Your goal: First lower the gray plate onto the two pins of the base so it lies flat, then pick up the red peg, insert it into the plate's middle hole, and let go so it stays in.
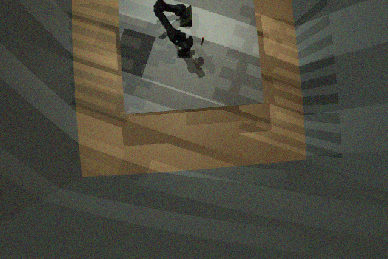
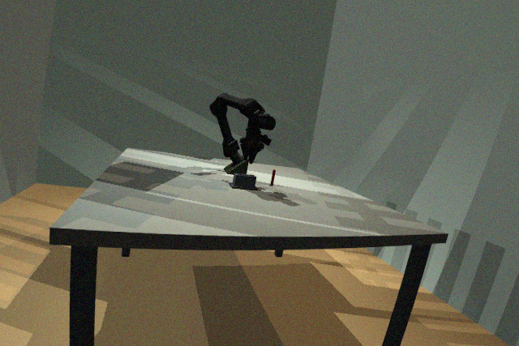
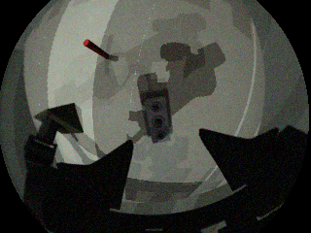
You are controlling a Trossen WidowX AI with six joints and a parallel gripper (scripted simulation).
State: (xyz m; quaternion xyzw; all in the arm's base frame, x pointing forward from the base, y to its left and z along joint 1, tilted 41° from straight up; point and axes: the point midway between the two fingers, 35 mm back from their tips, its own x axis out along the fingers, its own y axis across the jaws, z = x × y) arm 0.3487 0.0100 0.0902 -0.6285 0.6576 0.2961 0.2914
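The red peg is 180 mm to the left of my gripper tip, 110 mm behind it and 80 mm below it. Round my gripper tip: base: 110 mm below, 10 mm behind; plate: 70 mm below, 10 mm behind.
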